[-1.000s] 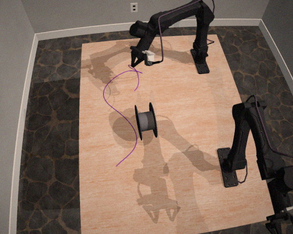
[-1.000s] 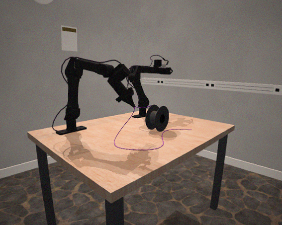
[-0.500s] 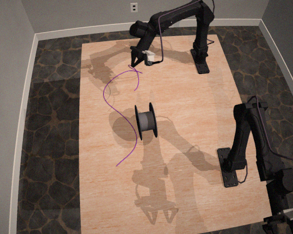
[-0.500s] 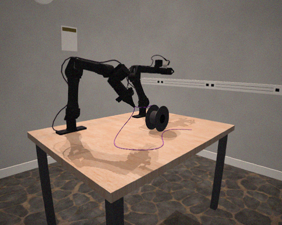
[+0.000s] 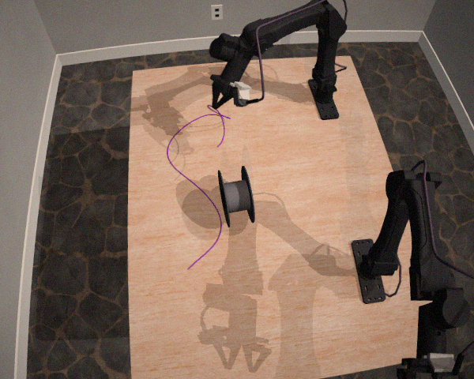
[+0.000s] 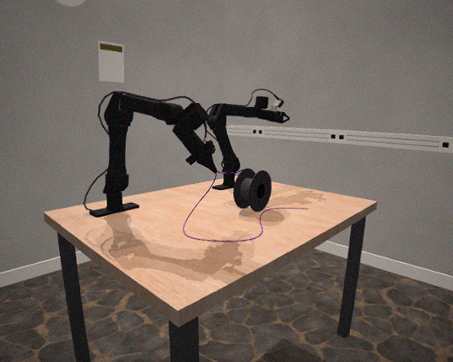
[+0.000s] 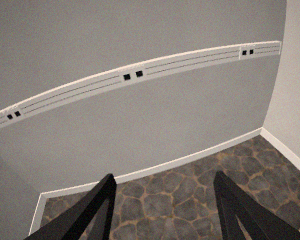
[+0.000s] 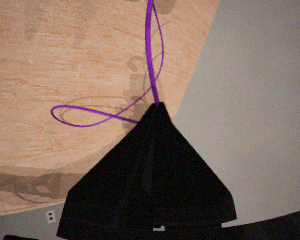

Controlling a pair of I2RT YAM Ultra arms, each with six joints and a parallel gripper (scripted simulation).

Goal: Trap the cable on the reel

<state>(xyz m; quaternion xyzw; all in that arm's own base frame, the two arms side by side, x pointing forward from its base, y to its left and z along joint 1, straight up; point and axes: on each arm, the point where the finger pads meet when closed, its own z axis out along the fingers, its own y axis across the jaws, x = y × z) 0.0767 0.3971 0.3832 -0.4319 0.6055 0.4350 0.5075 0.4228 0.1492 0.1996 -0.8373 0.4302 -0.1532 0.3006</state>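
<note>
Right now the black reel is 640 mm to the right of my left hand, 300 mm below it and 290 mm ahead of it.
My right hand is 26 cm to the right of the black reel, 11 cm above it and 4 cm past it.
</note>
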